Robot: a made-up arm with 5 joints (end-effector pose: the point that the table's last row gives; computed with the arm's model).
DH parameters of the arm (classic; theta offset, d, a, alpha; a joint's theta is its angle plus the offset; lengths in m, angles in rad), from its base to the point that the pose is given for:
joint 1: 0 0.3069 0 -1.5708
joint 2: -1.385 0 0.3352 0
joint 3: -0.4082 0 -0.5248 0
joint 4: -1.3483 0 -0.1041 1.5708
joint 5: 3.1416 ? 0 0
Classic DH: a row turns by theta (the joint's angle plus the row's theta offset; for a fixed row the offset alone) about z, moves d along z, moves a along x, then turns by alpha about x.
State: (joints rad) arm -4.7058 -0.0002 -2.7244 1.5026 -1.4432
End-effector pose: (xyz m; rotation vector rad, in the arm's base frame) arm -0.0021 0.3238 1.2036 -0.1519 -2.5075 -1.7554
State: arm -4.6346 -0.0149 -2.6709 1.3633 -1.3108
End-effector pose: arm -0.0259 0.3318 1.2160 -0.2119 -2.3191 -1.7861
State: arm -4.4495 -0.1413 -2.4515 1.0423 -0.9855
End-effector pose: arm -0.0827 0.3072 1.2402 -0.3062 -1.8827 -1.7034
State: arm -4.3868 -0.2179 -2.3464 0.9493 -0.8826
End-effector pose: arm -0.0959 0.2840 1.2439 -0.3228 -1.7608 -1.6356
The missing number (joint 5, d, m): 0.1329
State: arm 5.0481 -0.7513 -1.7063 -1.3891 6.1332
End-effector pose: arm -0.0367 0.1051 1.0935 -0.6857 0.4134 1.6750
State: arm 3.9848 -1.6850 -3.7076 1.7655 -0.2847
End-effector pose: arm 0.5411 0.6076 -0.0121 -0.2628 0.4155 0.5474
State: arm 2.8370 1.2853 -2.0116 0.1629 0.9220
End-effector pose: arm -0.8767 0.2756 -0.0223 -1.4939 -2.1225 0.2282
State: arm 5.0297 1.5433 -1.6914 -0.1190 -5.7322
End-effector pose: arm 0.2048 -0.6237 -0.3359 1.8757 -2.3745 0.3816
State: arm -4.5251 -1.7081 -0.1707 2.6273 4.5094
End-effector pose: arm -0.0193 0.1019 0.4204 0.5659 -2.8634 1.1465
